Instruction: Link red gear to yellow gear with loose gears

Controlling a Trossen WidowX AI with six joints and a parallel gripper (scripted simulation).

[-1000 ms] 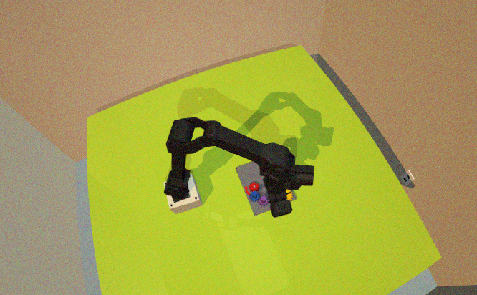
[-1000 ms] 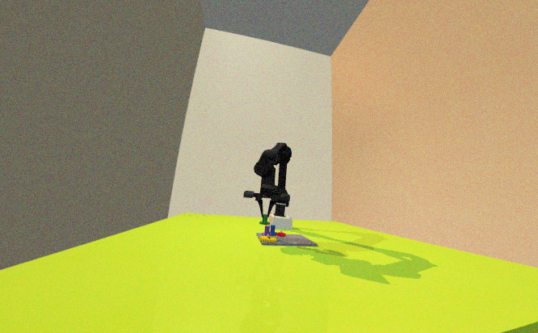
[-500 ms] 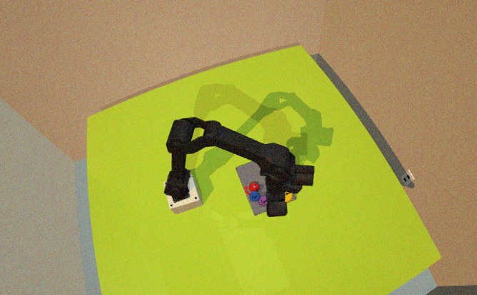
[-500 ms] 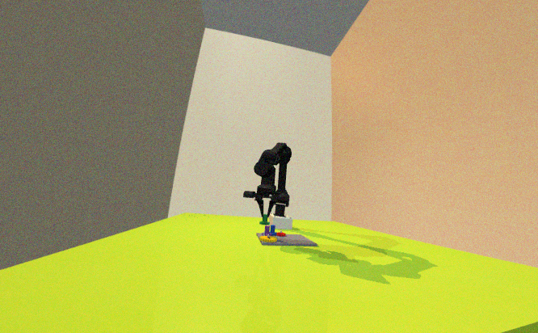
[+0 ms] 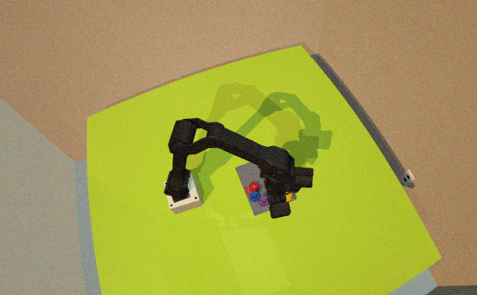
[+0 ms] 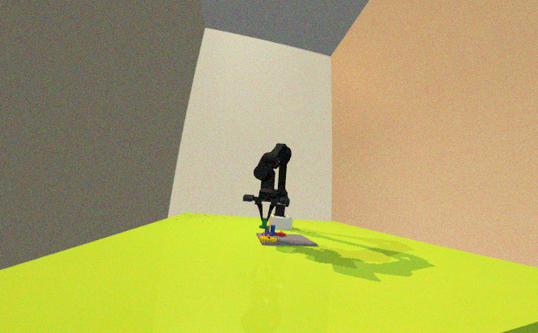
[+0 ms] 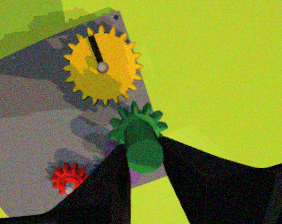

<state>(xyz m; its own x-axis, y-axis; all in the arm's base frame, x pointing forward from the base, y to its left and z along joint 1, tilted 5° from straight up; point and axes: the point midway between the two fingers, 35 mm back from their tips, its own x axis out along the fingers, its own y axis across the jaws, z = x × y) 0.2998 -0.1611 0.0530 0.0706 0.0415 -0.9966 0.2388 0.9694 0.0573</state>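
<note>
The purple gear lies 3 cm behind my gripper tip, 2 cm to the left of it and 5 cm below it. Also, from my gripper tip: blue gear: 5 cm behind, 5 cm to the left, 5 cm below; green gear: 1 cm below; red gear: 4 cm behind, 9 cm to the left, 6 cm below.
</note>
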